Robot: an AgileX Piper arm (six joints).
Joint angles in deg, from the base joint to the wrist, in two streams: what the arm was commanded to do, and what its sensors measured. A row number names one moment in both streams.
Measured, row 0:
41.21 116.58 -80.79 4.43 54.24 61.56
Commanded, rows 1 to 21:
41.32 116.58 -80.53 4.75 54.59 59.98
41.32 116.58 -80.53 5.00 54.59 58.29
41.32 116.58 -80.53 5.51 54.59 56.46
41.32 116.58 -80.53 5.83 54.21 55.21
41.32 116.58 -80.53 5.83 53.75 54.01
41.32 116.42 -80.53 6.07 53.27 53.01
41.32 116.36 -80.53 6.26 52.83 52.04
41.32 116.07 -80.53 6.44 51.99 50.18
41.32 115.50 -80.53 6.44 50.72 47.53
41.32 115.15 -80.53 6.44 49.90 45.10
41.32 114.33 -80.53 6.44 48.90 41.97
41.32 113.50 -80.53 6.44 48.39 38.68
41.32 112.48 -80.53 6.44 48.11 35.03
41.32 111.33 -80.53 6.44 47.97 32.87
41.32 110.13 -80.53 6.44 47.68 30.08
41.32 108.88 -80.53 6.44 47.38 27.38
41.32 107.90 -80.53 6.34 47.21 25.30
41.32 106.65 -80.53 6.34 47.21 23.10
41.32 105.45 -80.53 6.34 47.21 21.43
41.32 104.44 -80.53 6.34 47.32 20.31
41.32 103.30 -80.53 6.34 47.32 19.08
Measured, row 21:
41.21 108.15 -80.50 6.48 47.71 25.89
